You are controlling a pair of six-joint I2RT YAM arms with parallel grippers.
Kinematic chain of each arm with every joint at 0, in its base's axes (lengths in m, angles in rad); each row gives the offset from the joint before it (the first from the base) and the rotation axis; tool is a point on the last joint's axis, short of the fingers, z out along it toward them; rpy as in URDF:
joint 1: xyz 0 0 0.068 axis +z
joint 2: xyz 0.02 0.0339 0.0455 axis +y
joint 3: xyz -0.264 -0.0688 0 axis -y
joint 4: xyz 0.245 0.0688 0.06 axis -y
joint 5: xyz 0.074 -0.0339 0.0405 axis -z
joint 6: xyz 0.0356 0 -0.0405 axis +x
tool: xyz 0 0 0 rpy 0 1.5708 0
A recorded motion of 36 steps. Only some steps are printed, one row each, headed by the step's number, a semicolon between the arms.
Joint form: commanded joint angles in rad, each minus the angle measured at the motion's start. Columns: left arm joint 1, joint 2, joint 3, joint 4, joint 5, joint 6; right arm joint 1, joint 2, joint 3, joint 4, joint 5, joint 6.
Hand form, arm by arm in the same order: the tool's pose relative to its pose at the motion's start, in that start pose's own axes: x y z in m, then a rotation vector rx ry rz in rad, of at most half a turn. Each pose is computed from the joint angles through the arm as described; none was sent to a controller.
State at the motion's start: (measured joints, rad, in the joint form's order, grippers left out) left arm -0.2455 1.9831 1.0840 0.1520 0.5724 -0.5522; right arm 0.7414 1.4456 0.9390 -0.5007 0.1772 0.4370
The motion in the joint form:
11: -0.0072 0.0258 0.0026 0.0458 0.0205 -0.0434; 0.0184 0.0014 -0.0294 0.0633 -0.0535 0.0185
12: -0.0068 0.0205 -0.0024 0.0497 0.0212 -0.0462; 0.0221 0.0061 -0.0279 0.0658 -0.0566 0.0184
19: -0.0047 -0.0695 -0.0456 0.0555 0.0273 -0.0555; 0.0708 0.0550 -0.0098 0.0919 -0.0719 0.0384
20: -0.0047 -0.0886 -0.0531 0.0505 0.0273 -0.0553; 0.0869 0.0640 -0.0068 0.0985 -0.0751 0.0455
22: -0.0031 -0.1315 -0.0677 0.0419 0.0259 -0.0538; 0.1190 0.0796 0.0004 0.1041 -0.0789 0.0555
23: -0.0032 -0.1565 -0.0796 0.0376 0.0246 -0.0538; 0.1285 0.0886 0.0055 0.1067 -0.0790 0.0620
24: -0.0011 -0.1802 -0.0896 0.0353 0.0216 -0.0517; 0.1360 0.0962 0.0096 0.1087 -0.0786 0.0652
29: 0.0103 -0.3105 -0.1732 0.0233 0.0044 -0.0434; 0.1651 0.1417 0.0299 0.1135 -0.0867 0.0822
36: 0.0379 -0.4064 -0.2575 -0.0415 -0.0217 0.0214; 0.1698 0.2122 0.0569 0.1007 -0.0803 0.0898
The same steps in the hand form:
11: 0.0010 0.0012 0.0073 0.0305 0.0004 -0.0269; 0.0051 0.0065 0.0042 -0.0722 -0.0036 0.0081
12: 0.0012 0.0006 0.0060 0.0328 -0.0024 -0.0276; 0.0053 0.0079 0.0050 -0.0767 -0.0012 0.0048
19: 0.0001 -0.0144 -0.0142 0.0611 -0.0370 -0.0090; 0.0084 0.0253 0.0127 -0.1147 0.0171 -0.0166
20: 0.0002 -0.0176 -0.0185 0.0642 -0.0416 -0.0052; 0.0100 0.0305 0.0137 -0.1264 0.0207 -0.0229
22: -0.0005 -0.0245 -0.0284 0.0713 -0.0573 0.0063; 0.0137 0.0404 0.0147 -0.1456 0.0301 -0.0401
23: 0.0003 -0.0281 -0.0338 0.0743 -0.0642 0.0111; 0.0144 0.0438 0.0158 -0.1500 0.0331 -0.0418
24: 0.0003 -0.0311 -0.0394 0.0760 -0.0754 0.0183; 0.0150 0.0465 0.0167 -0.1529 0.0355 -0.0451
29: 0.0102 -0.0404 -0.0681 0.0719 -0.1181 0.0386; 0.0185 0.0581 0.0242 -0.1645 0.0624 -0.0562
36: 0.0271 -0.0324 -0.0889 0.0099 -0.1152 0.0580; 0.0212 0.0631 0.0401 -0.1320 0.1074 -0.0626

